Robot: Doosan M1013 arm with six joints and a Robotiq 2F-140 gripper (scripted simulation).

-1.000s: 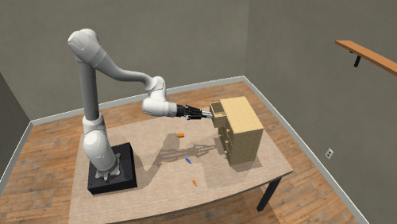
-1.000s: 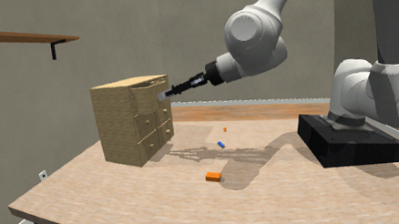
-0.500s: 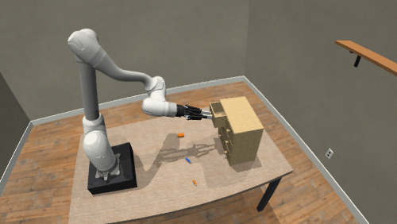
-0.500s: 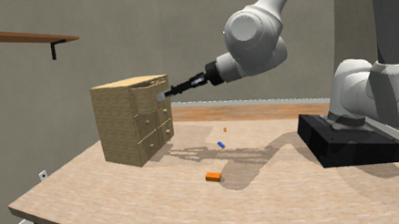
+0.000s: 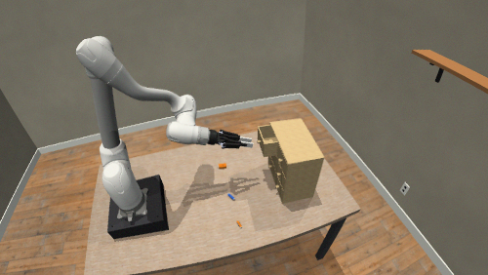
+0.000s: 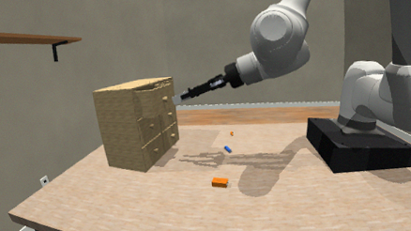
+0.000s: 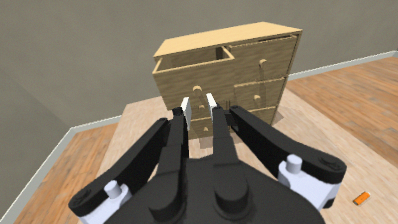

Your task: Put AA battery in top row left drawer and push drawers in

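My hand is 25 cm above the blue cylinder, 14 cm to the left of it and 12 cm past it. From my hand the other things lie so: orange block: 25 cm below, 14 cm behind, 11 cm to the left; orange cylinder: 32 cm to the right, 26 cm below, 12 cm behind.
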